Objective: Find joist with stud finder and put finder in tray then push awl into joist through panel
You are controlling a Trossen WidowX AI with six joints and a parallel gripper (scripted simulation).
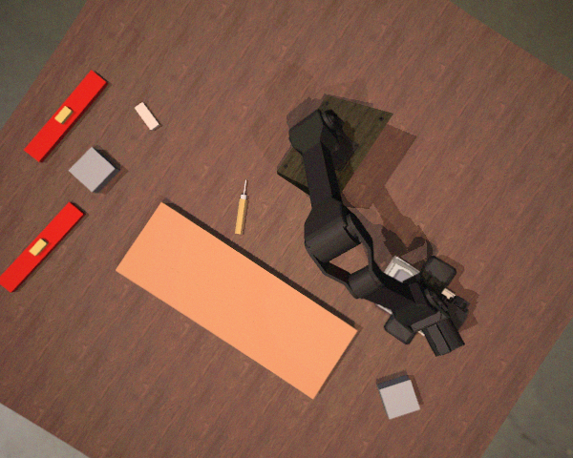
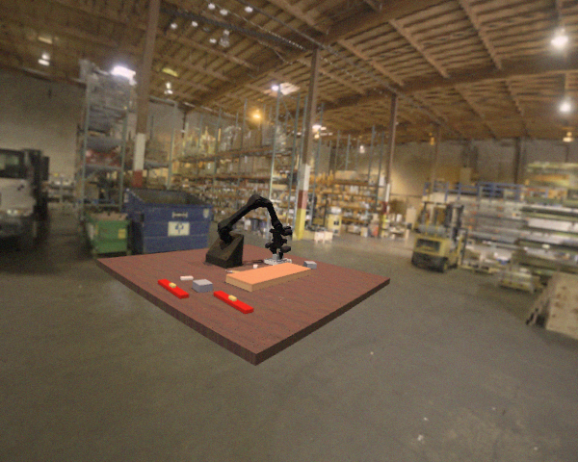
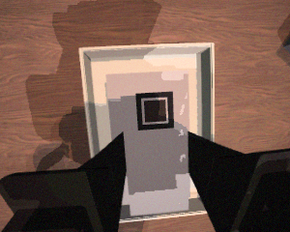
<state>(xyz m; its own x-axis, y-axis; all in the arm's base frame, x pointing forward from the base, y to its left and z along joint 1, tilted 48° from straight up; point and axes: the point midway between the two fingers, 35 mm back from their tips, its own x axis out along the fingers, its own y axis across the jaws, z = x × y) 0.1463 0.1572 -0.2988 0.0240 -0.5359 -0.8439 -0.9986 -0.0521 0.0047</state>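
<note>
The grey stud finder is 2 cm above my gripper tip and 1 cm to the left of it. Round my gripper tip: awl (45 cm to the right, 5 cm ahead, 2 cm below); white tray (2 cm below, 1 cm to the right).
</note>
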